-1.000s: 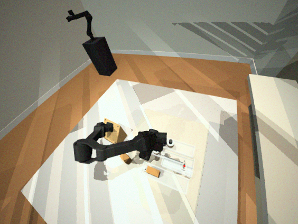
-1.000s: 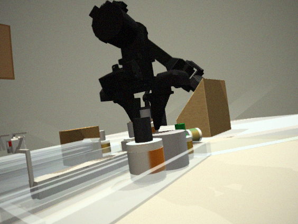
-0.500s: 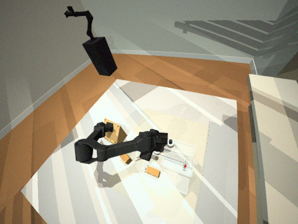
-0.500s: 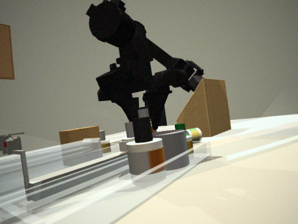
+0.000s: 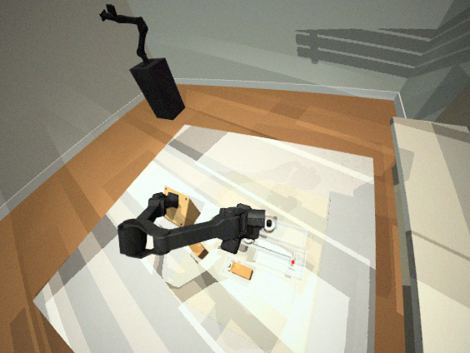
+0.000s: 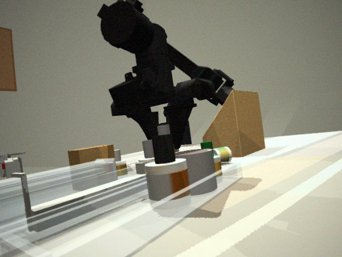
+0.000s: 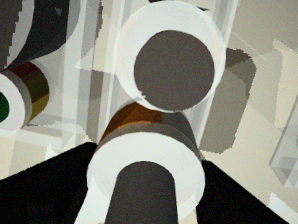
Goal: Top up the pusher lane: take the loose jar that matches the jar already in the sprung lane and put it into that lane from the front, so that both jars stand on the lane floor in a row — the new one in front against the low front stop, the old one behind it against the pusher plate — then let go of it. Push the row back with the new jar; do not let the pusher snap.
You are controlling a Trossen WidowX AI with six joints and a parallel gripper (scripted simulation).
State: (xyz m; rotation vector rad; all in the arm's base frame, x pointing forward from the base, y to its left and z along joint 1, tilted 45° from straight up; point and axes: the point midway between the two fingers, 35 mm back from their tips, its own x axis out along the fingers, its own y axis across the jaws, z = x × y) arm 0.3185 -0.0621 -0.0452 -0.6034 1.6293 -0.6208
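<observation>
The grey cylinder lies 5 cm ahead of my gripper tip, 8 cm to the left of it and 3 cm below it. The rest, counted from my gripper tip: pusher plate 15 cm ahead, 3 cm to the right; clear sprung lane 15 cm ahead, 2 cm to the right, 3 cm below; brown block 6 cm ahead, 13 cm to the right, 2 cm below.
</observation>
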